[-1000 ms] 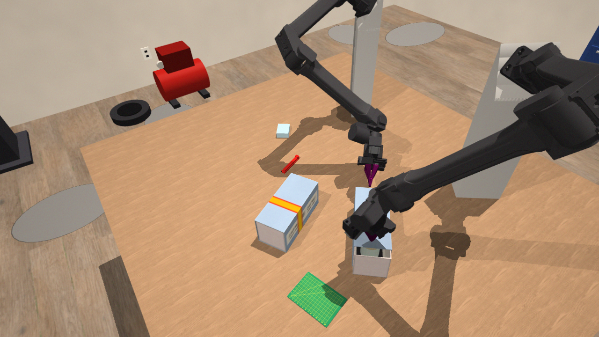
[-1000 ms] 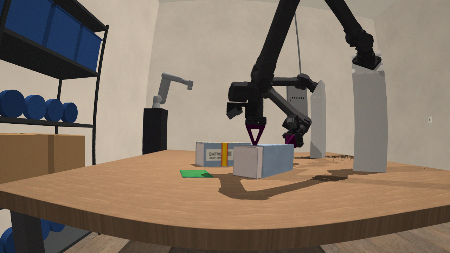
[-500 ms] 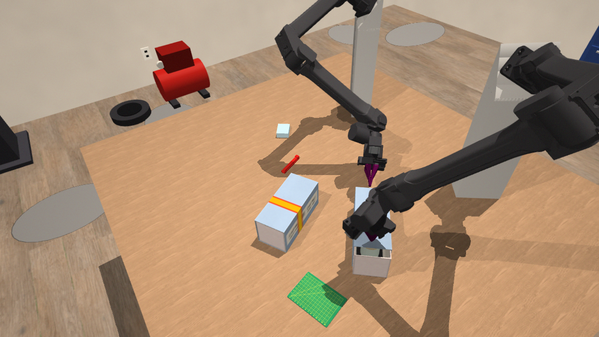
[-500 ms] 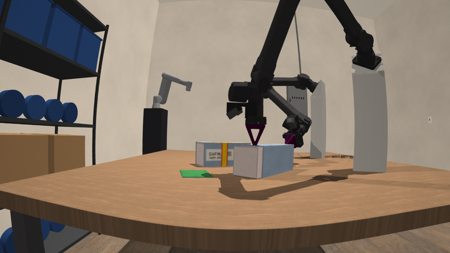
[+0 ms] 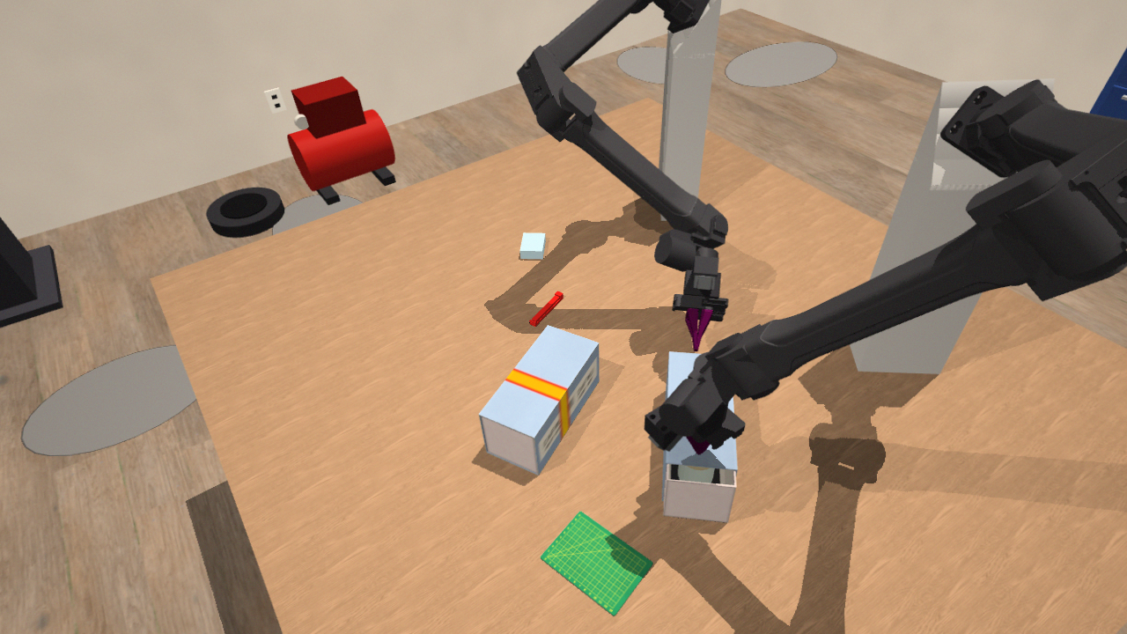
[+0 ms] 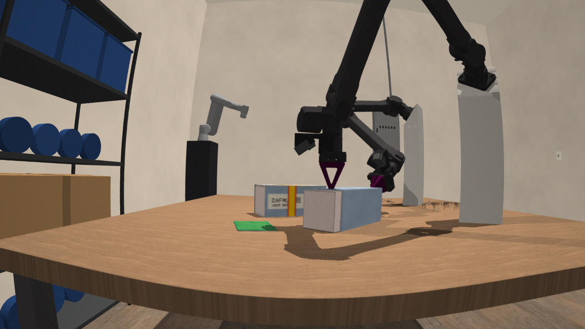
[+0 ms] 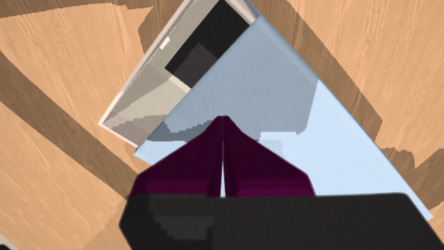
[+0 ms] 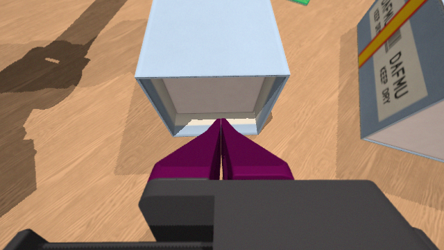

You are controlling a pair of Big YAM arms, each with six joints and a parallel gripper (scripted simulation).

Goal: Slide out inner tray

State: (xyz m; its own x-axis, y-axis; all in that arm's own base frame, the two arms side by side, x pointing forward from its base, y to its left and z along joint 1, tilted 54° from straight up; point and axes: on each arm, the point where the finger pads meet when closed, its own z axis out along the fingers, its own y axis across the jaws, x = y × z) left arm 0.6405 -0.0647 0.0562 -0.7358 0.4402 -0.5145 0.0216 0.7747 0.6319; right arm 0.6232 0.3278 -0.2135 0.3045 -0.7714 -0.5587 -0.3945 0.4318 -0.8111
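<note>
Right now the red stick is 34 cm to the right of my right hand, 14 cm ahead of it and 9 cm below it. The rest, counted from my right hand: banded slide box: 29 cm ahead, 9 cm to the right, 5 cm below; small pale block: 55 cm to the right, 8 cm below, 4 cm ahead.
</note>
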